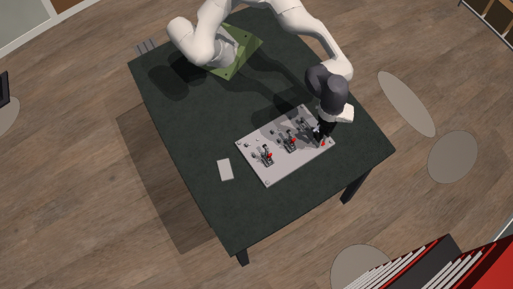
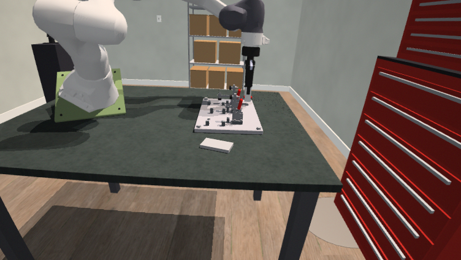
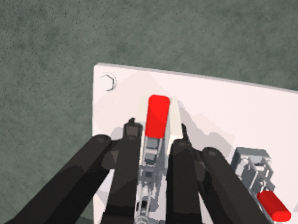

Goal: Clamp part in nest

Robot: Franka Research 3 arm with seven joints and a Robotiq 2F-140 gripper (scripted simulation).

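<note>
My hand is 60 mm past the clamp and 20 mm above it. The rest, counted from my hand: light grey fixture plate: 80 mm behind, 110 mm to the right, 60 mm below; then part: 110 mm behind, 380 mm to the right, 60 mm below.
</note>
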